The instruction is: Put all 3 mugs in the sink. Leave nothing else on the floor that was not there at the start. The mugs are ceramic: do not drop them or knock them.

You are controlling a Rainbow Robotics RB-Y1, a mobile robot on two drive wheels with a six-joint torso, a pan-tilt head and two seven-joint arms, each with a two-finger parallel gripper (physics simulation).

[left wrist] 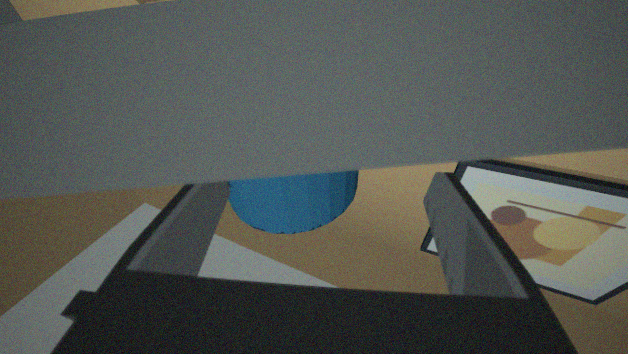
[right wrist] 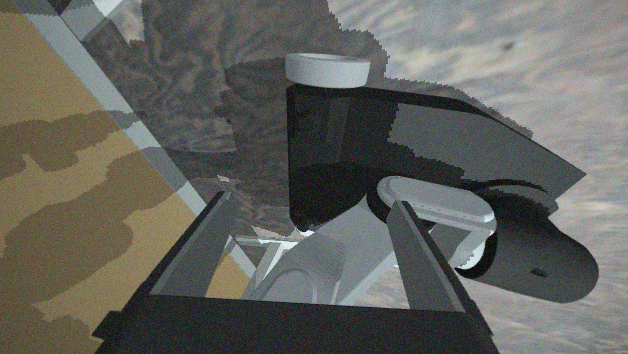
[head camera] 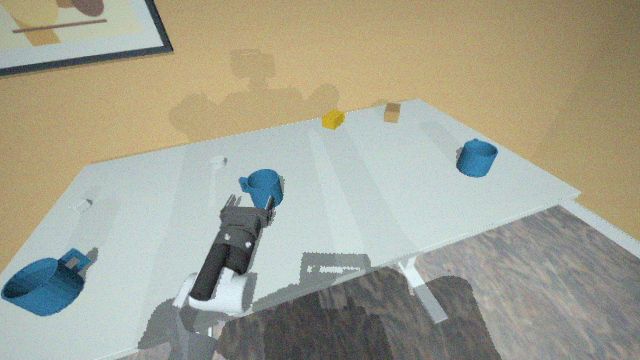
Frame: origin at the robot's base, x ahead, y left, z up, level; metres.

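Where they show: left gripper, fingertip midpoint: [head camera: 252, 197]; right gripper, fingertip midpoint: [right wrist: 312, 205].
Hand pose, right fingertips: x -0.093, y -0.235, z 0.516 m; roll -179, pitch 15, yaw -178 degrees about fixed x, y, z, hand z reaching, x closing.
Each offset is from my right fingertips to the top centre of the thing. Level surfaces: height alone.
Three blue mugs stand upright on the white table: one mug {dx +0.156, dy +0.843, dz +0.514 m} [head camera: 45, 289] at the left, one mug {dx +0.449, dy +0.459, dz +0.514 m} [head camera: 266, 185] [left wrist: 295, 205] near the middle with its handle to the left, one mug {dx +0.601, dy -0.202, dz +0.514 m} [head camera: 477, 160] at the right. My left gripper [head camera: 251, 201] [left wrist: 324, 177] is open and empty, its fingertips pointing at the middle mug; one finger overlaps that mug's lower side in the head view. Whether they touch is unclear. In the left wrist view a grey slab hides much of the mug and one fingertip. My right gripper [right wrist: 312, 205] is open and empty. No sink shows.
A yellow block {dx +0.919, dy +0.257, dz +0.479 m} [head camera: 333, 120], a tan block {dx +0.965, dy -0.005, dz +0.484 m} [head camera: 392, 113] and two small white objects {dx +0.621, dy +0.670, dz +0.458 m} [head camera: 218, 161] {dx +0.395, dy +1.029, dz +0.463 m} [head camera: 82, 205] are on the white table {dz +0.434 m} [head camera: 400, 200]. The grey slab [left wrist: 300, 90] appears to be the table's near part. A framed picture [head camera: 167, 40] [left wrist: 570, 292] hangs on the wall.
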